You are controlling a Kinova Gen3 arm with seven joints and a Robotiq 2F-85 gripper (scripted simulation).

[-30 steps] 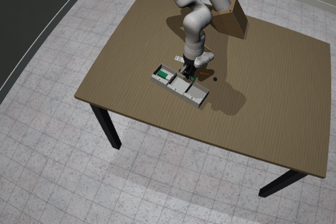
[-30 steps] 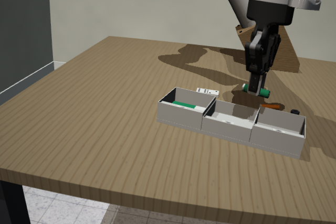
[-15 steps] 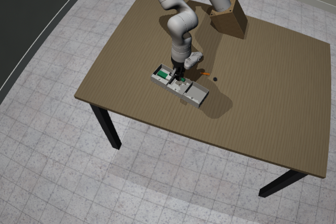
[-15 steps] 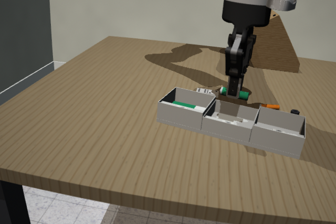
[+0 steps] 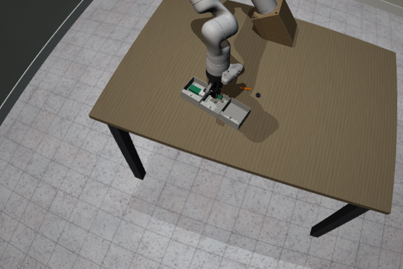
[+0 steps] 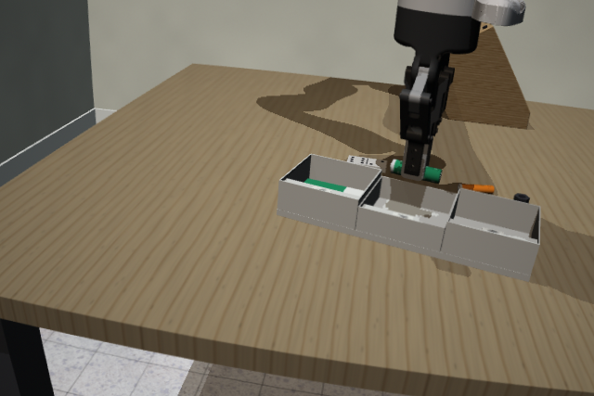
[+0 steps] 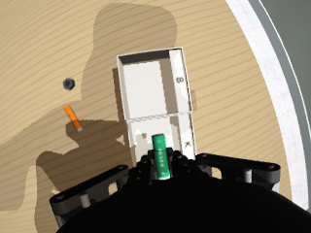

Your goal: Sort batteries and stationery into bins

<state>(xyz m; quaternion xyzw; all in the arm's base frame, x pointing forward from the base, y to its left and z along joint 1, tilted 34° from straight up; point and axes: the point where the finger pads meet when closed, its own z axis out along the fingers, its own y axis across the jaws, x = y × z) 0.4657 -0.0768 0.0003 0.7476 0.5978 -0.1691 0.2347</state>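
Right now my hand is 10 mm short of the three joined grey bins and 60 mm above it. From my hand the other things lie so: eraser 20 mm behind, 70 mm to the right, 60 mm below; green battery 20 mm below; orange battery 110 mm behind, 80 mm to the left, 70 mm below.
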